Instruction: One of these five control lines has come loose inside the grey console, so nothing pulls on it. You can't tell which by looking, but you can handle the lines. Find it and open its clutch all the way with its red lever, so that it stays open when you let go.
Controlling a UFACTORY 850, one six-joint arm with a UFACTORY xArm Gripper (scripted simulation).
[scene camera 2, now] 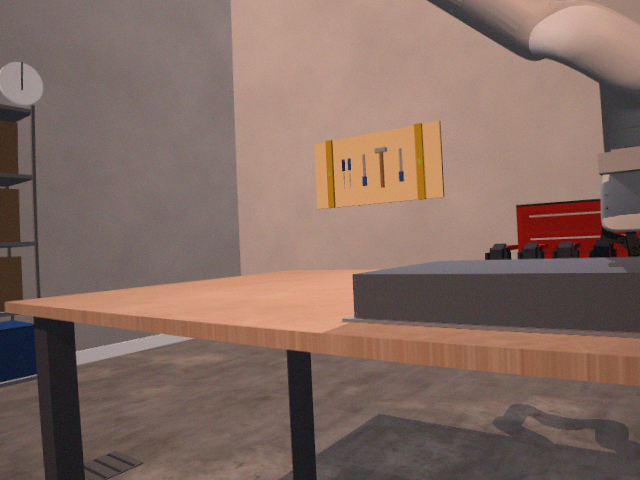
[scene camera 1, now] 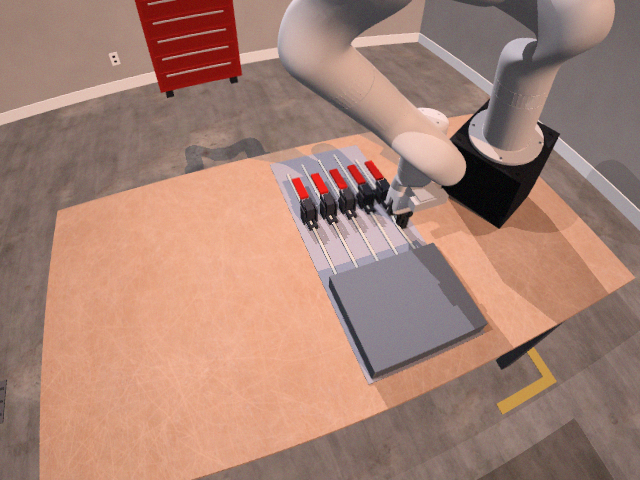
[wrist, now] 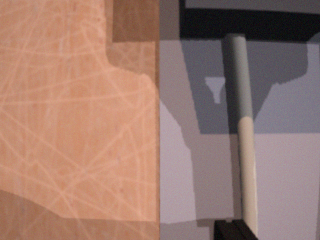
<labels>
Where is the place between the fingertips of the gripper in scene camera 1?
401,225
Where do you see a grey baseplate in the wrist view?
200,182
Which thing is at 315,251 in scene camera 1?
A grey baseplate.
</labels>
